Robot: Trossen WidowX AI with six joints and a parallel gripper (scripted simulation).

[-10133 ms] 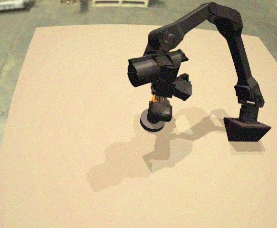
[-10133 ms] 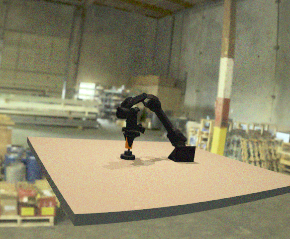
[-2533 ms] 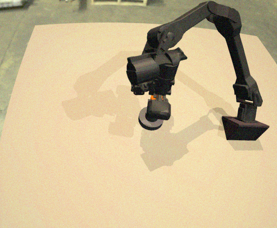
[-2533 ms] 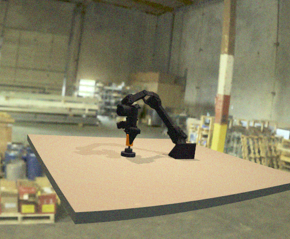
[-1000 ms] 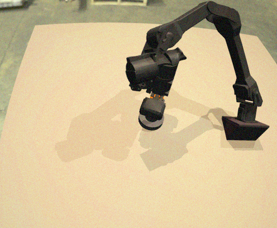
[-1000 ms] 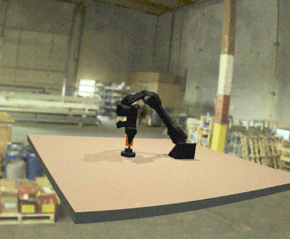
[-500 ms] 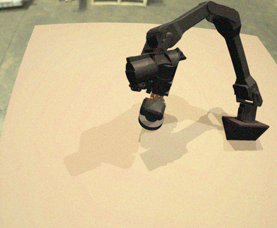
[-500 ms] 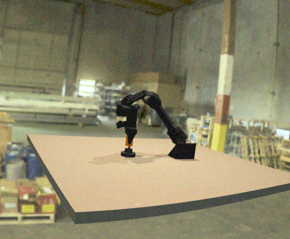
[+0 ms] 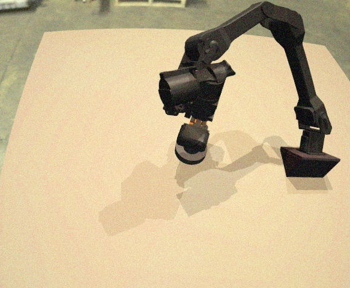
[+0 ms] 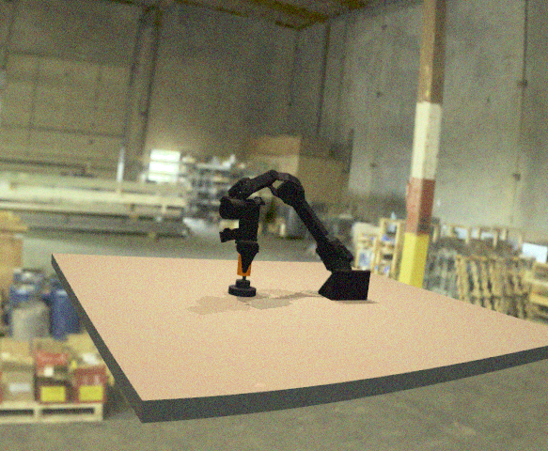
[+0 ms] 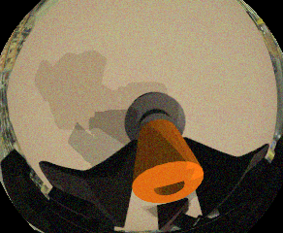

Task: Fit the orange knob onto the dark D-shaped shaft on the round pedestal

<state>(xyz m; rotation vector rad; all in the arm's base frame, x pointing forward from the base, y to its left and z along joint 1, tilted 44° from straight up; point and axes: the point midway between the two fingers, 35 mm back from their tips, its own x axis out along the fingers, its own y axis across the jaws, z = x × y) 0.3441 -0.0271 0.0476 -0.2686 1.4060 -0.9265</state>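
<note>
Right now my gripper tip is 20 mm below the orange knob. The rest, counted from my gripper tip: pedestal (40 mm below).
</note>
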